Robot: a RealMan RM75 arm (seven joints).
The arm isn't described. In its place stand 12 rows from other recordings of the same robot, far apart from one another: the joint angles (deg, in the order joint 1, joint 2, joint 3, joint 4, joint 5, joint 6, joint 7), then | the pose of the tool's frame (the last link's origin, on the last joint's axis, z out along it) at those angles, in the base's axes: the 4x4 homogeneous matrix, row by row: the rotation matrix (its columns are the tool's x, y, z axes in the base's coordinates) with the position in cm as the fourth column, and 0 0 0 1 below.
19.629 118.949 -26.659 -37.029 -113.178 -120.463 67.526 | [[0.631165 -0.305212 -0.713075 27.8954], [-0.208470 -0.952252 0.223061 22.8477], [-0.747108 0.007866 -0.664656 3.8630], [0 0 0 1]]
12.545 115.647 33.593 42.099 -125.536 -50.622 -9.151 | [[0.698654 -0.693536 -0.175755 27.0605], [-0.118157 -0.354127 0.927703 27.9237], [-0.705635 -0.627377 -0.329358 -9.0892], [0 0 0 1]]
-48.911 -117.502 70.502 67.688 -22.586 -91.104 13.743 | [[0.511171 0.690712 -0.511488 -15.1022], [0.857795 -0.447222 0.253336 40.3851], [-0.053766 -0.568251 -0.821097 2.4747], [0 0 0 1]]
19.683 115.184 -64.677 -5.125 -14.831 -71.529 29.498 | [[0.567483 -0.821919 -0.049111 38.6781], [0.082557 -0.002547 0.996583 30.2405], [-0.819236 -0.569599 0.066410 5.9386], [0 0 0 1]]
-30.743 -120.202 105.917 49.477 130.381 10.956 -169.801 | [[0.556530 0.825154 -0.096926 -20.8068], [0.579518 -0.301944 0.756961 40.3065], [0.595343 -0.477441 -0.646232 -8.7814], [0 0 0 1]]
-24.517 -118.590 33.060 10.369 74.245 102.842 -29.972 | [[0.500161 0.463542 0.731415 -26.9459], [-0.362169 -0.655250 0.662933 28.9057], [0.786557 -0.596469 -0.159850 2.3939], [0 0 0 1]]
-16.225 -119.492 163.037 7.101 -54.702 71.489 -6.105 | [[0.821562 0.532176 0.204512 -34.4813], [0.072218 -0.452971 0.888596 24.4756], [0.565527 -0.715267 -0.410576 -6.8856], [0 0 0 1]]
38.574 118.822 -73.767 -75.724 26.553 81.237 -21.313 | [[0.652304 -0.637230 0.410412 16.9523], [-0.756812 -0.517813 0.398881 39.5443], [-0.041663 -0.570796 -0.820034 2.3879], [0 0 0 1]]
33.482 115.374 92.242 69.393 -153.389 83.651 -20.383 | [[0.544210 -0.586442 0.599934 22.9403], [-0.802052 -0.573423 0.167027 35.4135], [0.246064 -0.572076 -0.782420 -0.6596], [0 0 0 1]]
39.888 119.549 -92.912 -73.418 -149.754 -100.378 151.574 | [[0.636928 -0.468728 0.612060 16.6248], [-0.552503 -0.831230 -0.061621 31.8377], [0.537646 -0.298917 -0.788407 -3.7733], [0 0 0 1]]
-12.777 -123.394 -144.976 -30.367 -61.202 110.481 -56.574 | [[0.675074 0.369313 0.638657 -29.7197], [0.307660 -0.927743 0.211277 18.1151], [0.670537 0.053862 -0.739918 -3.4089], [0 0 0 1]]
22.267 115.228 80.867 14.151 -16.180 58.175 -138.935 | [[0.635190 -0.740723 -0.218776 33.0856], [-0.246416 -0.462809 0.851521 32.5764], [-0.731992 -0.486968 -0.476498 -3.1391], [0 0 0 1]]
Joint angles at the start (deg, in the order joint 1, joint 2, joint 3, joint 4, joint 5, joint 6, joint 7):
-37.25, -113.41, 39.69, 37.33, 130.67, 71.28, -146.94
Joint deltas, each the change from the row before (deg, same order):
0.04, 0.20, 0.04, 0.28, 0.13, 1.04, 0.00
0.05, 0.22, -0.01, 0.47, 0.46, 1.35, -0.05
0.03, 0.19, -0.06, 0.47, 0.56, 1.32, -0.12
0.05, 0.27, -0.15, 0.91, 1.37, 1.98, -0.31
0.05, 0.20, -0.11, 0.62, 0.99, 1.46, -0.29
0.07, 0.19, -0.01, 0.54, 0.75, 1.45, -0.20
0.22, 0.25, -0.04, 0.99, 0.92, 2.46, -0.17
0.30, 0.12, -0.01, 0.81, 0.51, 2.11, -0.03
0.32, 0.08, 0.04, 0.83, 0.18, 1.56, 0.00
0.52, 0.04, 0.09, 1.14, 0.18, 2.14, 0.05
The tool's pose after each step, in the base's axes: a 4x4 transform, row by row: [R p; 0 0 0 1], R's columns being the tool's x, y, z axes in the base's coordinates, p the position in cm. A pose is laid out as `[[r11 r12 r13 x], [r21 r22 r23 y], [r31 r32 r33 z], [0 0 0 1]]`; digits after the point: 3 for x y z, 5 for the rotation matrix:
[[0.04210 0.99894 -0.01875 -29.325], [0.88556 -0.02862 0.46365 39.024], [0.46262 -0.03613 -0.88582 3.708], [0 0 0 1]]
[[0.04966 0.99861 -0.01768 -29.265], [0.89266 -0.03644 0.44925 38.843], [0.44798 -0.03809 -0.89323 3.904], [0 0 0 1]]
[[0.05585 0.99828 -0.01788 -29.214], [0.89962 -0.04254 0.43459 38.658], [0.43308 -0.04035 -0.90045 4.087], [0 0 0 1]]
[[0.06614 0.99745 -0.02689 -29.228], [0.91032 -0.04928 0.41096 38.357], [0.40859 -0.05166 -0.91126 4.417], [0 0 0 1]]
[[0.07089 0.99691 -0.03388 -29.258], [0.91810 -0.05193 0.39294 38.112], [0.38996 -0.05896 -0.91894 4.650], [0 0 0 1]]
[[0.07543 0.99642 -0.03819 -29.261], [0.92552 -0.05571 0.37457 37.855], [0.37110 -0.06360 -0.92641 4.842], [0 0 0 1]]
[[0.08286 0.99572 -0.04085 -29.232], [0.93608 -0.06370 0.34598 37.397], [0.34190 -0.06691 -0.93735 5.160], [0 0 0 1]]
[[0.08753 0.99540 -0.03889 -29.203], [0.94429 -0.07047 0.32147 36.940], [0.31725 -0.06486 -0.94612 5.356], [0 0 0 1]]
[[0.09253 0.99504 -0.03653 -29.161], [0.94877 -0.07698 0.30645 36.611], [0.30212 -0.06301 -0.95118 5.573], [0 0 0 1]]
[[0.09875 0.99458 -0.03241 -29.120], [0.95474 -0.08551 0.28489 36.101], [0.28058 -0.05907 -0.95801 5.814], [0 0 0 1]]

